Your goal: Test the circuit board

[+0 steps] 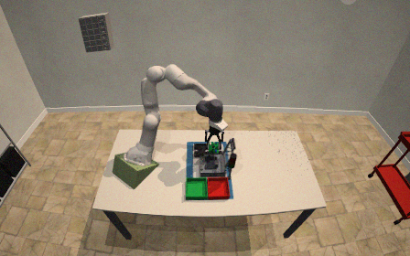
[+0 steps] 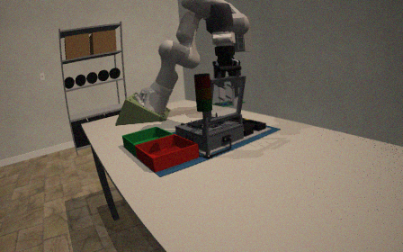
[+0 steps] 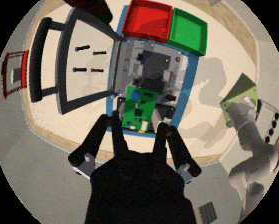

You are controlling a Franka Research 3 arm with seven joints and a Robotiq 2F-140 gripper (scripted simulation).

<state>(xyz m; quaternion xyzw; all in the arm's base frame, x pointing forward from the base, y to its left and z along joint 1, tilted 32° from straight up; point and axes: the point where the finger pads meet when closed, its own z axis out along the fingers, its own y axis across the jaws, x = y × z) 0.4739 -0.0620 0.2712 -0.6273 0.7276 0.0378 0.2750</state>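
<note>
The plate lies 90 mm to the right of my hand, 80 mm below it and 20 mm behind it. Round my hand: red bin 300 mm to the right, 130 mm below, 10 mm ahead; green circuit board 20 mm below; clear lid 100 mm to the right, 100 mm ahead, 40 mm above.
</note>
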